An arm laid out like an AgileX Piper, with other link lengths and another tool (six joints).
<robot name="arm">
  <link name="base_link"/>
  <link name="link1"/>
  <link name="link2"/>
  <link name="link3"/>
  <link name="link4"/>
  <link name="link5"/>
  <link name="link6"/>
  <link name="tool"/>
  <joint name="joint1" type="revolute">
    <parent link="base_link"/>
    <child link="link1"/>
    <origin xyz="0 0 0.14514"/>
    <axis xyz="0 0 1"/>
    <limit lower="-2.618" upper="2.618"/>
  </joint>
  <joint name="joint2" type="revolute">
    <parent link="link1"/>
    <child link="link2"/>
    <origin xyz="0 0 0"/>
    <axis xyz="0 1 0"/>
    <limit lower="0" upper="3.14"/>
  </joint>
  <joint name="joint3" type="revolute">
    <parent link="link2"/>
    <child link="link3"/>
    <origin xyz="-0.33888 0 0.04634"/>
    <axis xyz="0 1 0"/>
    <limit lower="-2.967" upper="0"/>
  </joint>
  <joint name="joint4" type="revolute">
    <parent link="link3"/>
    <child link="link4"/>
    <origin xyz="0.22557 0 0.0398"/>
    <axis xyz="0.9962 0 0.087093"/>
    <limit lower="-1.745" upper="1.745"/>
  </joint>
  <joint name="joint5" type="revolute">
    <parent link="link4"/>
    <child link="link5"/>
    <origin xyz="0 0 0"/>
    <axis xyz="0 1 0"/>
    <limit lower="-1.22" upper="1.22"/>
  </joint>
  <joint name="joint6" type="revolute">
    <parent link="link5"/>
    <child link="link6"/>
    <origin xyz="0.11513 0 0.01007"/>
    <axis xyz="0.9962 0 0.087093"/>
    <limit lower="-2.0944" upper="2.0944"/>
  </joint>
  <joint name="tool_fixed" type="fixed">
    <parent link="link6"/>
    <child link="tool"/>
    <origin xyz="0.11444 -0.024 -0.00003" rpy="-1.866 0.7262 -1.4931"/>
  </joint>
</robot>
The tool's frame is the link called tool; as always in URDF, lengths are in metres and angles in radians.
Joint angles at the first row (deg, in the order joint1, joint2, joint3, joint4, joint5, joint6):
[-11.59 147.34 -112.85 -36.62 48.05 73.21]
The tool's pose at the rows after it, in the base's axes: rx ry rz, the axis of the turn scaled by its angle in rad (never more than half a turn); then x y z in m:
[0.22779 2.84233 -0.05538 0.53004 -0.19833 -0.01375]
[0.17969 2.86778 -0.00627 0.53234 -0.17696 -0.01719]
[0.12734 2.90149 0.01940 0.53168 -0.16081 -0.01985]
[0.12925 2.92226 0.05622 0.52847 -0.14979 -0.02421]
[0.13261 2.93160 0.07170 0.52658 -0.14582 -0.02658]
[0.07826 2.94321 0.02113 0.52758 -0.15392 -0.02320]
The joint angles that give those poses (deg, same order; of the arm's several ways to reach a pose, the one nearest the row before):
[-10.10 147.79 -112.85 -33.44 48.05 70.89]
[-8.49 147.78 -112.85 -30.76 48.55 68.42]
[-7.10 147.86 -112.85 -29.15 49.55 66.09]
[-6.48 148.04 -112.85 -27.13 50.44 65.10]
[-6.30 148.16 -112.79 -26.30 50.77 64.75]
[-6.36 148.16 -112.78 -28.65 50.78 63.88]

